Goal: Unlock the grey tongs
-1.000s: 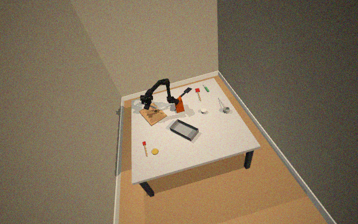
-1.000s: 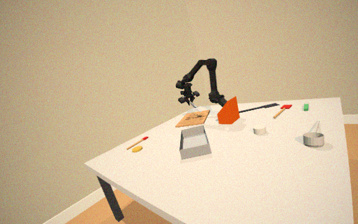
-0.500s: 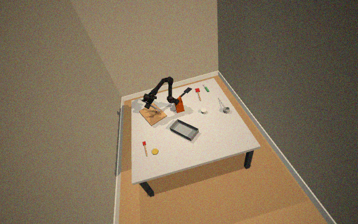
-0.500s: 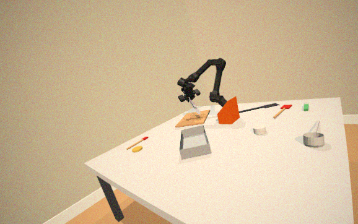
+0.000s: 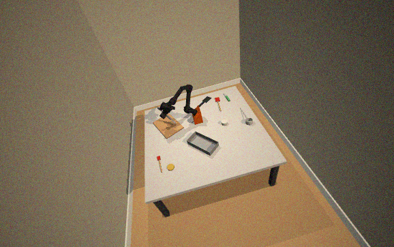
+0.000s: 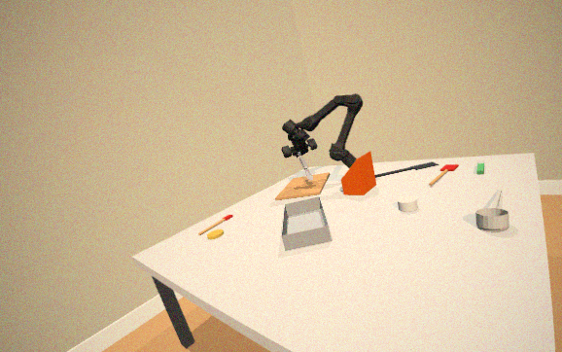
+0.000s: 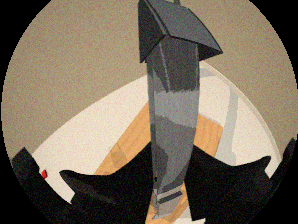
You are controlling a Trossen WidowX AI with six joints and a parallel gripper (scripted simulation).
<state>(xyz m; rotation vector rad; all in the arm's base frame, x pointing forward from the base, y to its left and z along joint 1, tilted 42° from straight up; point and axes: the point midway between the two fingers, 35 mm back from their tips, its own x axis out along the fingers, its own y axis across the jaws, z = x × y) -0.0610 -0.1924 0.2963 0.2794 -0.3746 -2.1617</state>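
My gripper tip is 17 cm above the wooden board, 2 cm short of it and 1 cm to the right of it. Also, from my gripper tip: grey roasting tin: 49 cm ahead, 30 cm to the left, 15 cm below; red spatula: 71 cm to the left, 17 cm below, 6 cm behind; black spatula: 53 cm to the left, 17 cm below, 17 cm behind.
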